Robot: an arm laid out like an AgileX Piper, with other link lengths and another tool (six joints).
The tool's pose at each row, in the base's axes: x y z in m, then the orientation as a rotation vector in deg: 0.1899 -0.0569 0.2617 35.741 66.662 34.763; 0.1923 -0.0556 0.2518 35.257 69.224 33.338; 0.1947 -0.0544 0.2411 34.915 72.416 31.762; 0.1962 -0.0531 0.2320 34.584 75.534 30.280; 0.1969 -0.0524 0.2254 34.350 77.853 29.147; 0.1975 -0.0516 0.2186 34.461 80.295 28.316; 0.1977 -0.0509 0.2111 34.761 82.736 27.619; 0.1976 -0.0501 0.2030 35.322 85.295 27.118; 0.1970 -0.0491 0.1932 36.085 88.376 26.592; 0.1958 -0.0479 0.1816 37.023 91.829 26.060; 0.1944 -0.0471 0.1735 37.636 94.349 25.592; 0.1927 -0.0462 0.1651 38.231 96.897 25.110
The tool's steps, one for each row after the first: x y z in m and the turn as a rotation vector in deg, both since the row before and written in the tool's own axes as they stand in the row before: 0.0079 -0.0065 -0.0006 1.186 1.828 -1.700; 0.0086 -0.0069 -0.0004 1.588 2.337 -1.796; 0.0076 -0.0054 -0.0004 1.533 2.325 -1.679; 0.0054 -0.0040 -0.0003 1.167 1.731 -1.241; 0.0057 -0.0039 -0.0002 1.293 1.928 -0.831; 0.0061 -0.0044 -0.0004 1.350 1.966 -0.612; 0.0067 -0.0046 -0.0004 1.453 2.130 -0.327; 0.0081 -0.0056 -0.0005 1.758 2.594 -0.273; 0.0097 -0.0066 -0.0004 1.981 2.932 -0.197; 0.0068 -0.0047 -0.0003 1.441 2.120 -0.223; 0.0071 -0.0048 -0.0002 1.442 2.146 -0.234
